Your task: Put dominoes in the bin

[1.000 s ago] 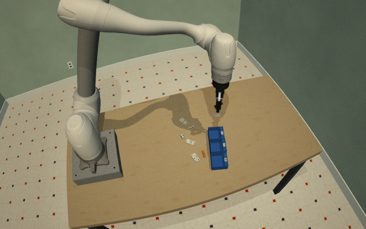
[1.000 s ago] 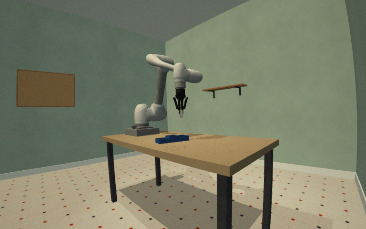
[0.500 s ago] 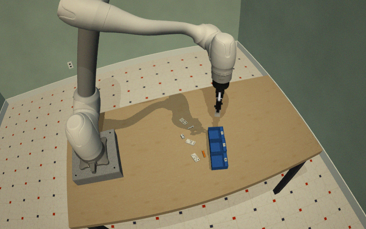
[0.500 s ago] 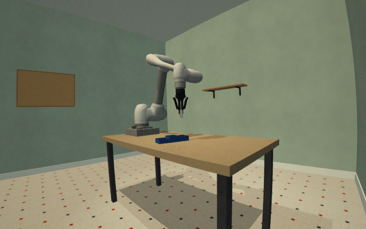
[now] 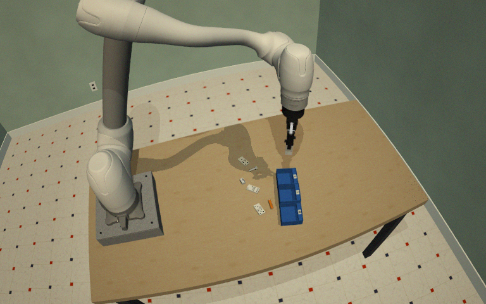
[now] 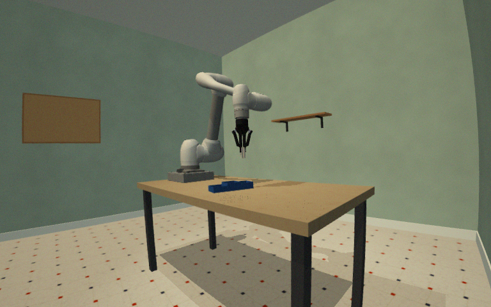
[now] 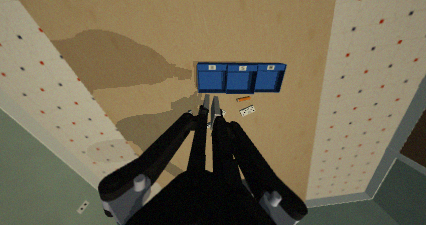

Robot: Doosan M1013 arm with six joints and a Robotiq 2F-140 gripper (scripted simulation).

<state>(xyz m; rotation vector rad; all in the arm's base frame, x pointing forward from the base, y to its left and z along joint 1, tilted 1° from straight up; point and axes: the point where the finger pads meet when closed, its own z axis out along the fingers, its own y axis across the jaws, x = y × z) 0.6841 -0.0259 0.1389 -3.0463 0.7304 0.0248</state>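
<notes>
The white domino is 140 mm behind my hand, 150 mm to the left of it and 210 mm below it. From my hand the other things lie so: grey screw 100 mm behind, 100 mm to the left, 210 mm below; blue bin 20 mm behind, 90 mm to the right, 190 mm below; orange stick 100 mm behind, 90 mm to the right, 210 mm below.
</notes>
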